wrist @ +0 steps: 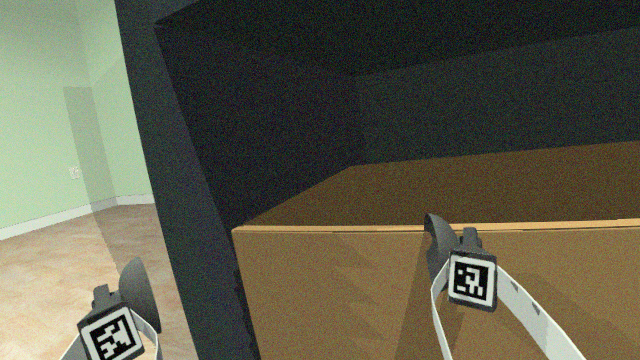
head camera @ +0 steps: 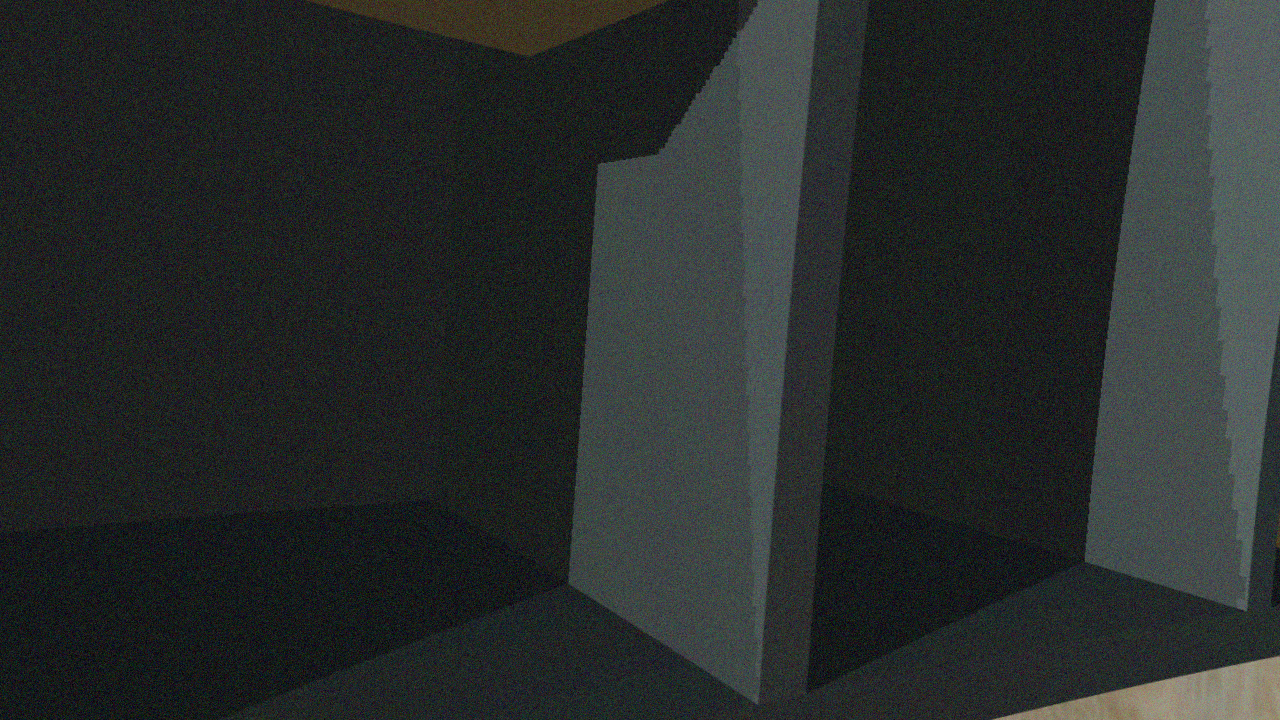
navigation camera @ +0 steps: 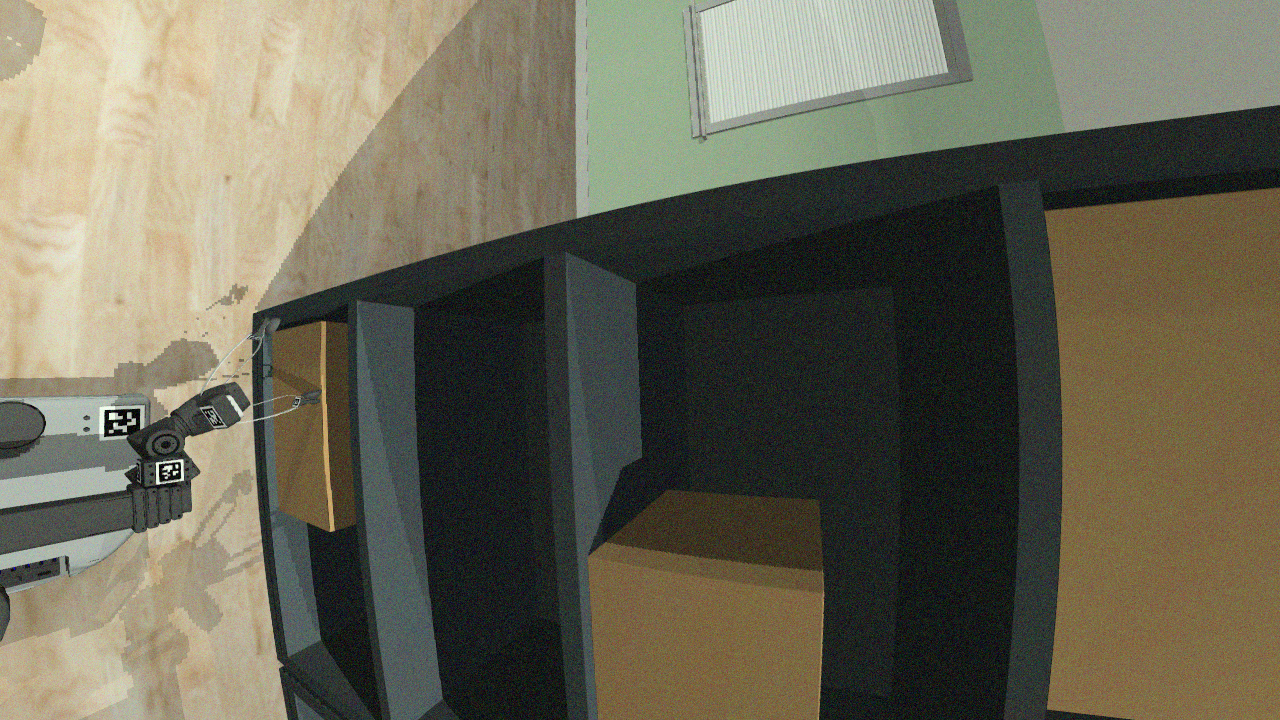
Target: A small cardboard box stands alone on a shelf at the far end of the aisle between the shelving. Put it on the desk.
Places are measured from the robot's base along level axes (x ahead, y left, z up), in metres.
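Pixels of known places: gripper, between the fingertips: (wrist: 286,263) (navigation camera: 300,355); robot's base, origin of its link: (navigation camera: 11,423).
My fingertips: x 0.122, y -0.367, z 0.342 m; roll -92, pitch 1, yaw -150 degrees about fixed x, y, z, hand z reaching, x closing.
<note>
Ahead of a thing's pixels: the offset from my fingertips to its middle. Level surfaces: height alone.
A brown cardboard box (navigation camera: 299,465) (wrist: 325,290) sits in the end compartment of the dark shelving unit (head camera: 796,358) (navigation camera: 1038,447) (wrist: 182,200). Its front face and top show in the wrist view. My gripper (navigation camera: 290,361) (wrist: 286,263) is open and empty, with its fingers wide apart at the unit's end. In the wrist view the right finger is in front of the box face, near its top edge, and the left finger is outside the unit's side panel, over the floor. Whether the right finger touches the box I cannot tell. The desk does not show.
A larger brown box {dz +0.784, dx -0.499, dy -0.196 m} (navigation camera: 707,644) sits in another compartment, and another brown box {dz +1.241, dx -0.149, dy -0.187 m} (navigation camera: 1163,447) is at the right of the navigation view. Upright dark panels divide the shelving. A green wall (navigation camera: 635,107) (wrist: 40,125) with a window (navigation camera: 823,62) stands beyond the wooden floor {dz -0.342 m} (navigation camera: 447,134) (wrist: 50,270).
</note>
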